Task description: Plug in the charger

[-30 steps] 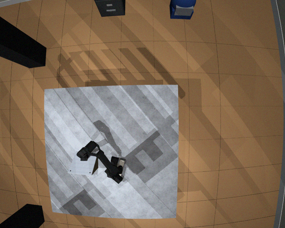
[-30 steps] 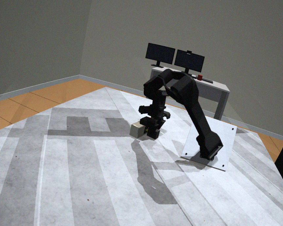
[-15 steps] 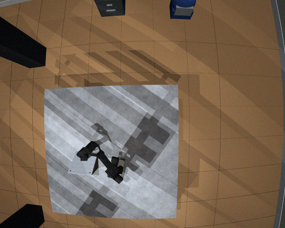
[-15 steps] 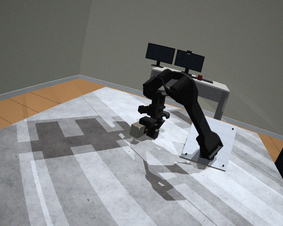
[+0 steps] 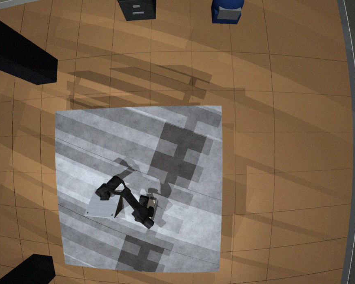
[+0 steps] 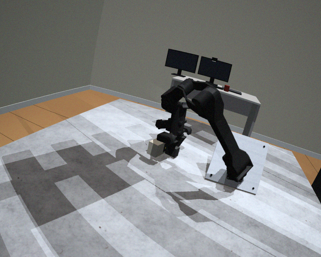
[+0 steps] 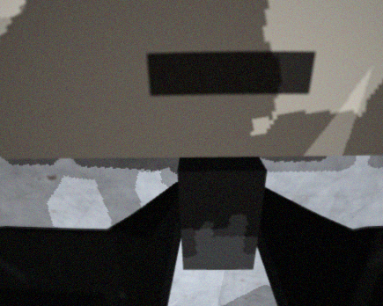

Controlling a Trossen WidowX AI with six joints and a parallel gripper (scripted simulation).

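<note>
My gripper tip is 2 cm short of the two-prong charger, 1 cm to the left of it and 1 cm below it.
</note>
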